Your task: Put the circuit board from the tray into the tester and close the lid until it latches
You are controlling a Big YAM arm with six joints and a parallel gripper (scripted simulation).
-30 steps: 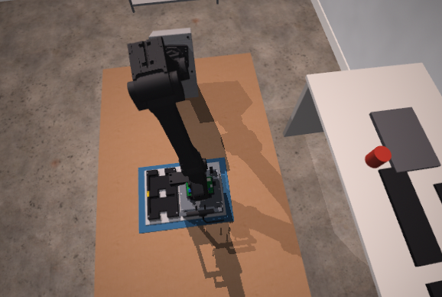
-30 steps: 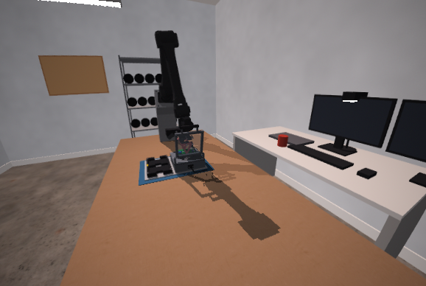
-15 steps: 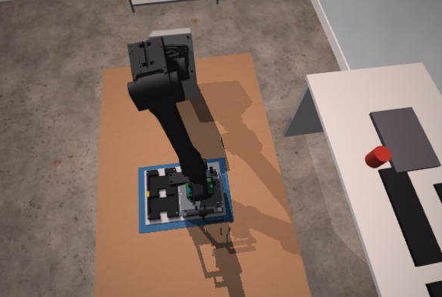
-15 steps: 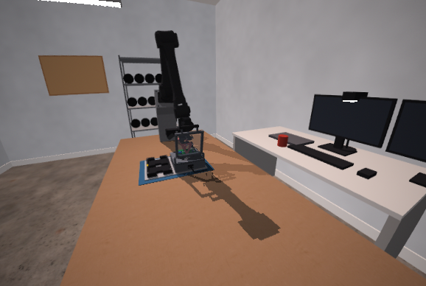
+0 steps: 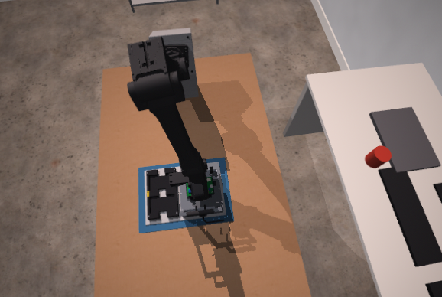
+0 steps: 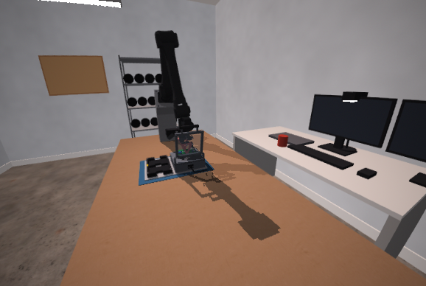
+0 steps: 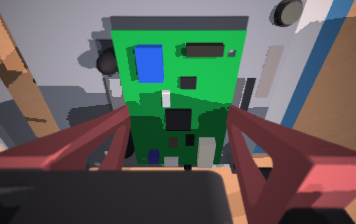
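Right now the green circuit board is right at my hand. Also, from my hand: clear lid (12 cm ahead, 2 cm to the left, 10 cm above).
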